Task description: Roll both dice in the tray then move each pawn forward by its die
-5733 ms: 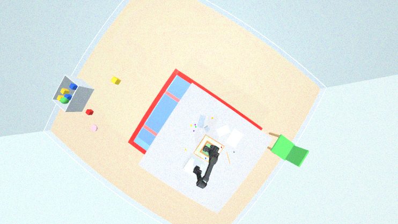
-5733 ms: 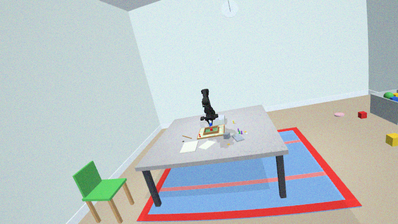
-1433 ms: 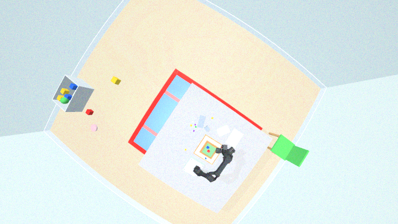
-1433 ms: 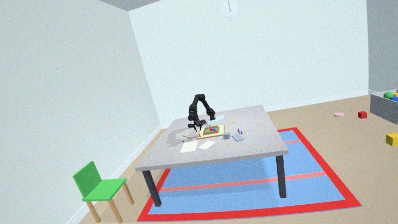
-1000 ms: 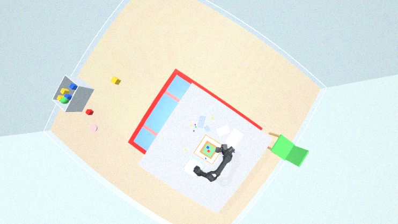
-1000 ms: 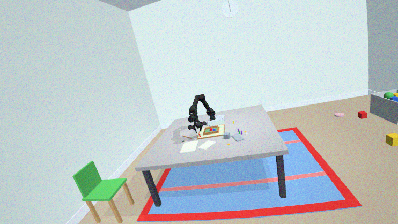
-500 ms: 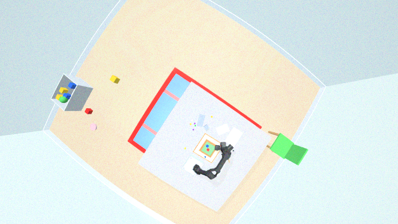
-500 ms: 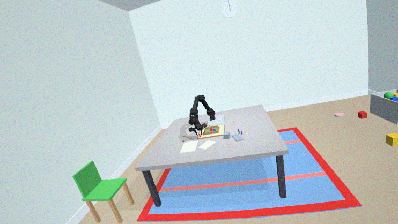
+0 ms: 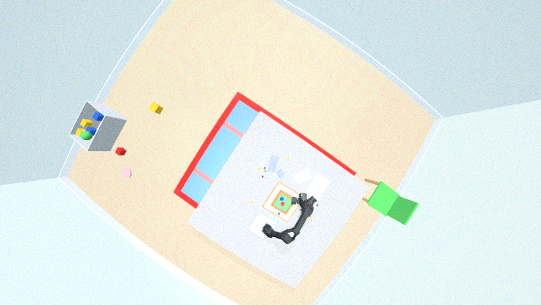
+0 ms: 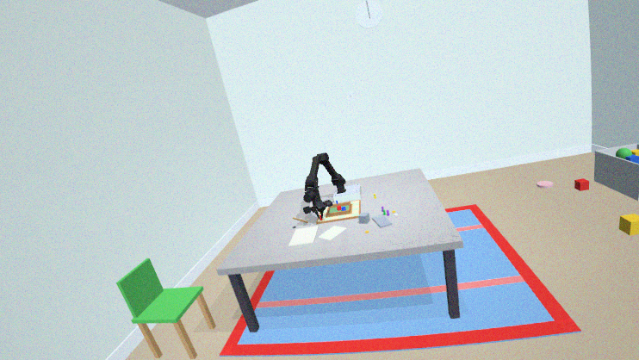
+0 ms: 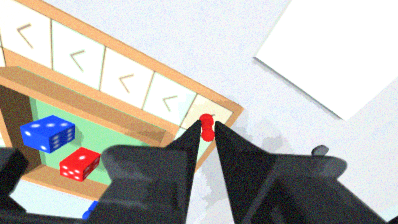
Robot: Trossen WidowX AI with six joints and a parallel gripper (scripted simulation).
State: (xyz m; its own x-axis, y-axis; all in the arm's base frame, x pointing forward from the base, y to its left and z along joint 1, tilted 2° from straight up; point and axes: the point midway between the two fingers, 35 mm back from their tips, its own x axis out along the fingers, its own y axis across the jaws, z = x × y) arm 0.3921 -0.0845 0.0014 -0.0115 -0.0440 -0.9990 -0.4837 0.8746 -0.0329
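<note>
My gripper tip is 290 mm to the right of the grey block and 80 mm short of it. From my gripper tip the other things lie so: red pawn (10 mm above).
</note>
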